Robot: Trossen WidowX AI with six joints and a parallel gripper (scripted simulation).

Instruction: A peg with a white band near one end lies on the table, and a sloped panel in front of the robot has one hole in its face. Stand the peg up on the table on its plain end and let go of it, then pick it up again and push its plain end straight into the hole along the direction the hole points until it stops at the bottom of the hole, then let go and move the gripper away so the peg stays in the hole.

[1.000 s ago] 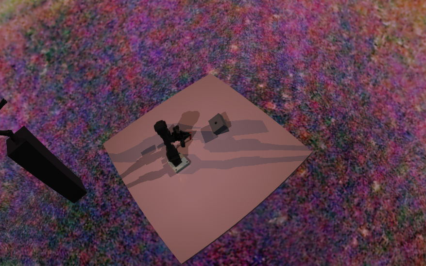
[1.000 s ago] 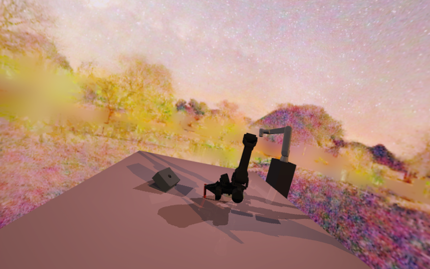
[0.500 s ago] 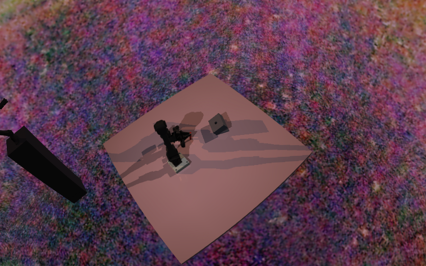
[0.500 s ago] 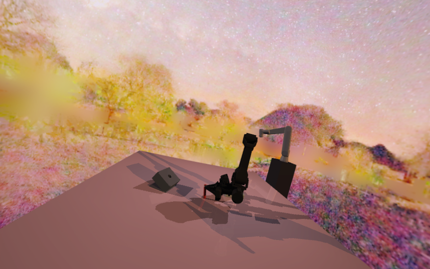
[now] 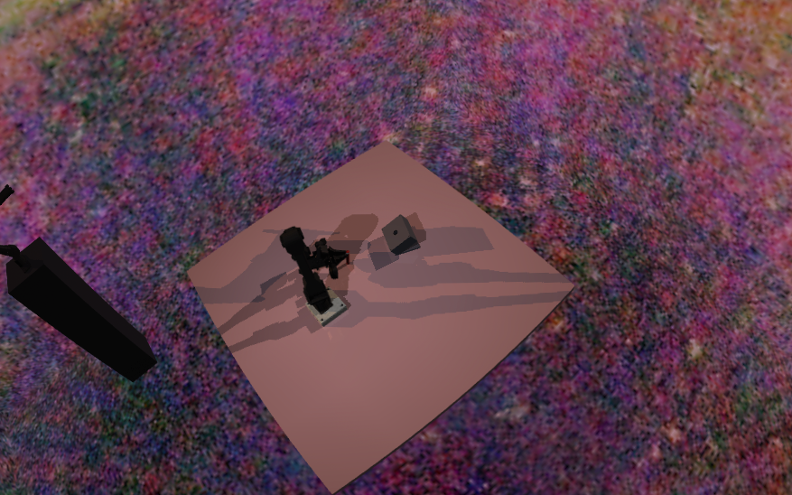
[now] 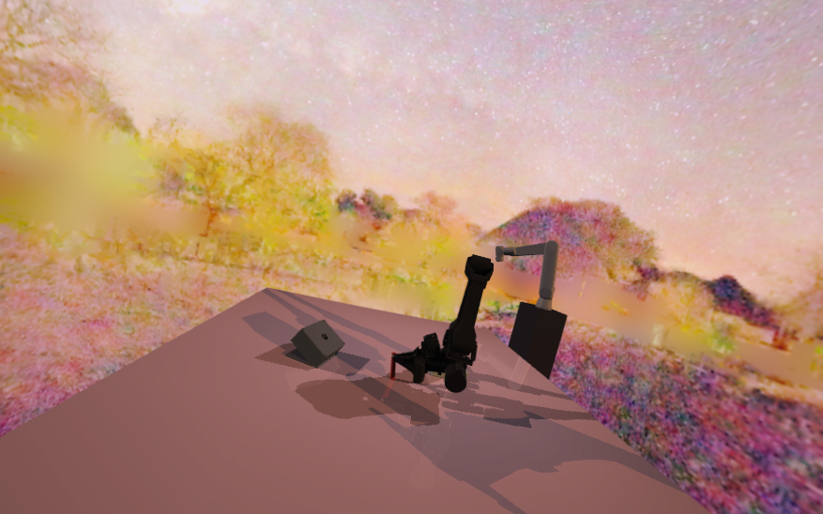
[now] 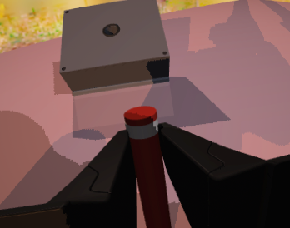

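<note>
Right now my gripper tip is 10 mm above the red peg. The rest, counted from my gripper tip: dark sloped panel: 220 mm ahead, 70 mm to the right, 20 mm below.
</note>
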